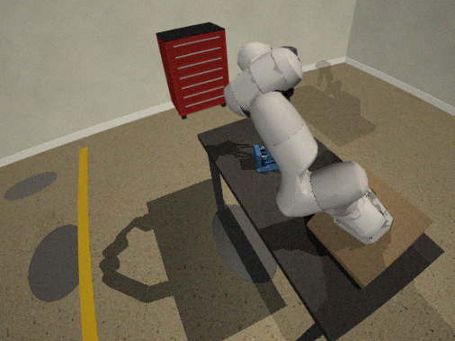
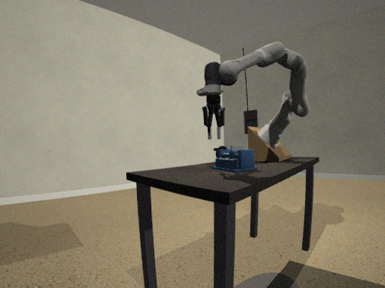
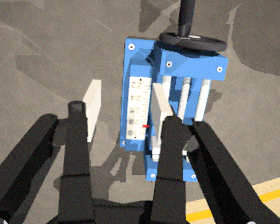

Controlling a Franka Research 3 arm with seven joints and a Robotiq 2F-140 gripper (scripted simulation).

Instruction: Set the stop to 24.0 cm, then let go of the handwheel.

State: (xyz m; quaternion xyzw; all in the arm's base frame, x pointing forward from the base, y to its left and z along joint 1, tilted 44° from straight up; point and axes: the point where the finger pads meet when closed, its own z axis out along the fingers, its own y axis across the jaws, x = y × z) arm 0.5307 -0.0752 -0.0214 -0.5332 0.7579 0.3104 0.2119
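Right now the handwheel grip is 90 mm behind my hand, 50 mm to the right of it and 90 mm below it.
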